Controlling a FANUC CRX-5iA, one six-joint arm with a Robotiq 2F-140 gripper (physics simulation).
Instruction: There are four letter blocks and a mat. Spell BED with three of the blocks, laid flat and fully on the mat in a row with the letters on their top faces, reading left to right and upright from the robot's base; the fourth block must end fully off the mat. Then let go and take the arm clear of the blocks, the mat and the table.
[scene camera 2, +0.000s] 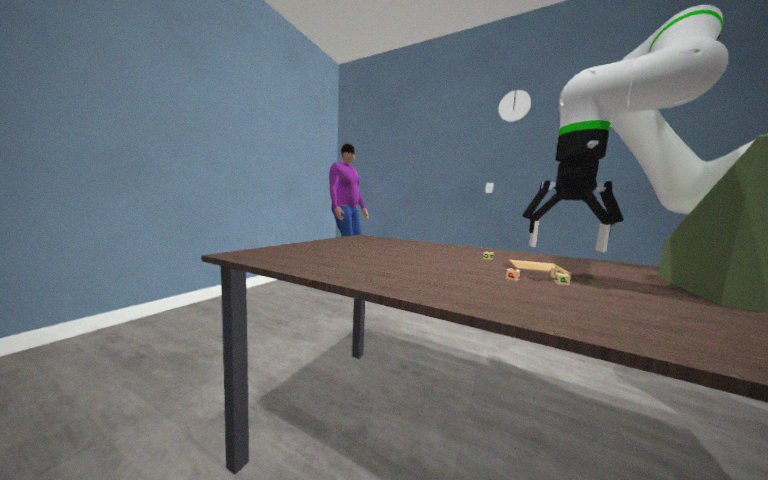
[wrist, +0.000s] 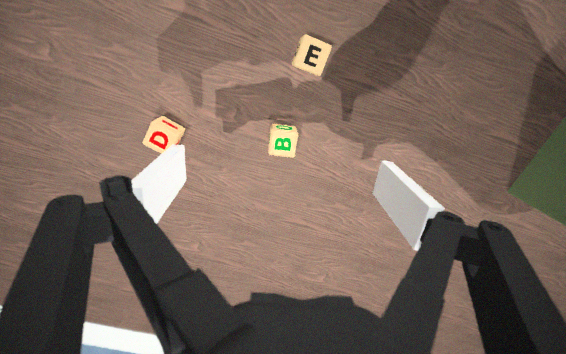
Scene:
my gripper: scene camera 2; wrist
same spot on my gripper: (scene camera 2: 614, 215) = (wrist: 468, 273)

